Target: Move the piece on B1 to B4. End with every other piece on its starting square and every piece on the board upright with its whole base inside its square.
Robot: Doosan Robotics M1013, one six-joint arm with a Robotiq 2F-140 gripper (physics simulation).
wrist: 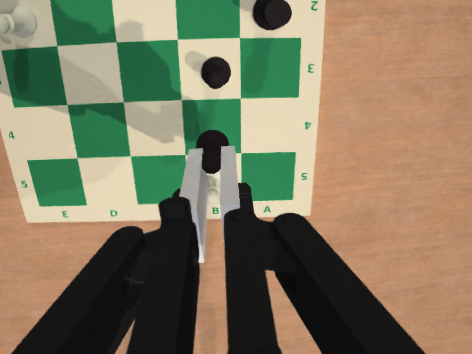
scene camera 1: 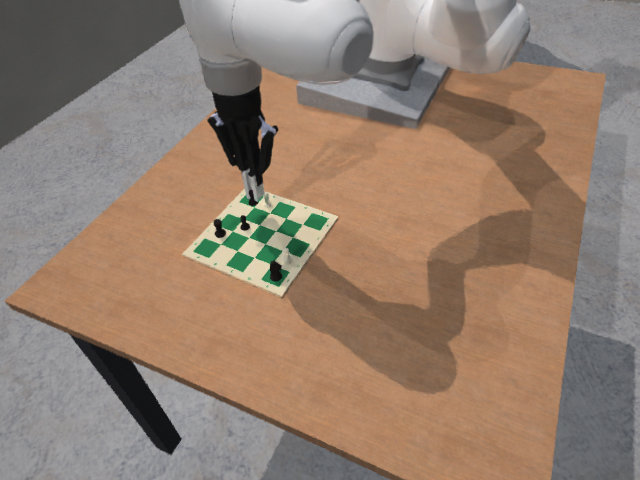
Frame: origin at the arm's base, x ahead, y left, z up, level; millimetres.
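Seen in the pictures: gripper, fingertip midpoint: (wrist: 214, 169) (scene camera 1: 255, 195); arm's base, link origin: (scene camera 1: 383, 66).
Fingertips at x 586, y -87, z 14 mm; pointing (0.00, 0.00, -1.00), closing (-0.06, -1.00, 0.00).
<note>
Pixels of each thing's middle, then the offset from my fingertips to it. Level surfaces: height alone.
- black chess piece, body centre: (wrist: 212, 155) (scene camera 1: 252, 196) 11 mm ahead, 1 mm right, 7 mm up
- black pawn, body centre: (wrist: 215, 76) (scene camera 1: 243, 221) 46 mm ahead, 8 mm right, 31 mm down
- wooden table, surface height: 52 mm down
My gripper (scene camera 1: 252, 192) (wrist: 214, 169) is shut on a black chess piece (scene camera 1: 252, 199) (wrist: 212, 137) and holds it upright above the board (scene camera 1: 189, 253) (wrist: 314, 92). In the wrist view its base overlaps the near part of B4; its exact height is hard to tell. A white piece (scene camera 1: 267, 200) (wrist: 213, 186) stands on B5, partly hidden by the fingers in the wrist view. A black pawn (scene camera 1: 244, 223) (wrist: 216, 73) stands on B3. A black piece (scene camera 1: 219, 228) (wrist: 271, 13) stands on A2.
A black piece (scene camera 1: 275, 271) stands on E1, and a white piece (scene camera 1: 286, 257) (wrist: 24, 22) stands on E2 beside it. The board lies on a wooden table (scene camera 1: 361, 227) (wrist: 390, 150). The robot's grey base plate (scene camera 1: 356, 105) is behind the board.
</note>
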